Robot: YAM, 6 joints.
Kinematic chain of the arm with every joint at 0, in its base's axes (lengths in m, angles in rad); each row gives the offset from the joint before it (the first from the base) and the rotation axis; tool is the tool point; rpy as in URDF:
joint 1: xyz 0 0 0.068 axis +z
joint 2: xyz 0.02 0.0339 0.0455 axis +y
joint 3: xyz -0.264 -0.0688 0 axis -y
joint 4: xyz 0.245 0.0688 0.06 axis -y
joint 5: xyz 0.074 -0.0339 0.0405 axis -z
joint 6: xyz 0.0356 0 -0.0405 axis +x
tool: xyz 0 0 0 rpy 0 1.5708 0
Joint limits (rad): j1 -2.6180..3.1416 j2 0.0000..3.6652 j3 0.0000..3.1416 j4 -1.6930..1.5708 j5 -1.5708..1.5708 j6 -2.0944..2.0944
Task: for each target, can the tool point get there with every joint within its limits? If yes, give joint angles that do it. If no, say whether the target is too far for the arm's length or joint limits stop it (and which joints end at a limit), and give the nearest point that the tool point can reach.
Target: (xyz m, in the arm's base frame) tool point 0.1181 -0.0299 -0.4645
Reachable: no: joint limits stop it (at a limit: joint 2) | nearest point 0.1451 -0.0367 -0.3665 | short by 0.102 m
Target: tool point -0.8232 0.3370 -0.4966
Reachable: no: too far | nearest point -0.4985 0.2041 -0.2349 | short by 0.438 m
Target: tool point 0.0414 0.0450 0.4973
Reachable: yes | joints 0.4988 0.6295 0.9363 0.9103 -0.5870 -1.4490
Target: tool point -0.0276 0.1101 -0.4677
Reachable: no: joint limits stop it (at a limit: joint 2) | nearest point -0.0351 0.1401 -0.3650 | short by 0.107 m
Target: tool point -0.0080 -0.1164 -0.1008
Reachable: yes | joints -1.5629 2.9610 0.9261 -0.9606 0.2520 0.2407
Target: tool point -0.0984 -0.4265 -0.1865
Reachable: yes | joints -1.8622 3.3230 2.3784 -1.0017 -0.9173 1.4018
